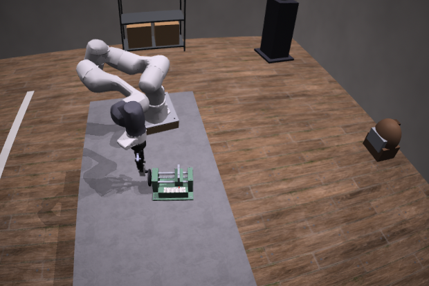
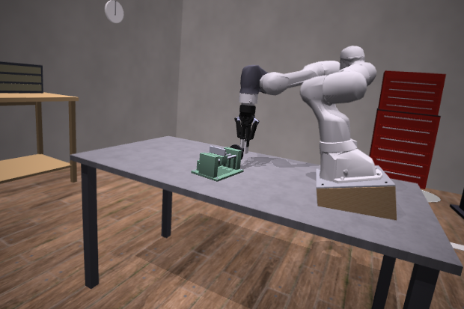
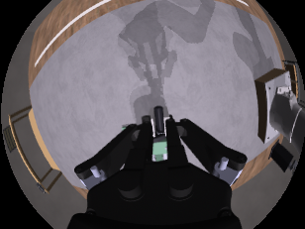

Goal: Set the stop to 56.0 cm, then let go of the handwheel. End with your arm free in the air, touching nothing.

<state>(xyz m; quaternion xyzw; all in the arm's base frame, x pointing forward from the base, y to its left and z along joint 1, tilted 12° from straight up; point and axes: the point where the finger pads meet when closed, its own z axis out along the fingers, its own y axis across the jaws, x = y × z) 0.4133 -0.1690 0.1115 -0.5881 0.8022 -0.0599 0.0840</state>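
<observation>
My hand is 1 cm short of the black handwheel, 2 cm to the right of it and 2 cm above it. Round my hand: stop carriage: 9 cm ahead, 16 cm to the left, 2 cm below.
</observation>
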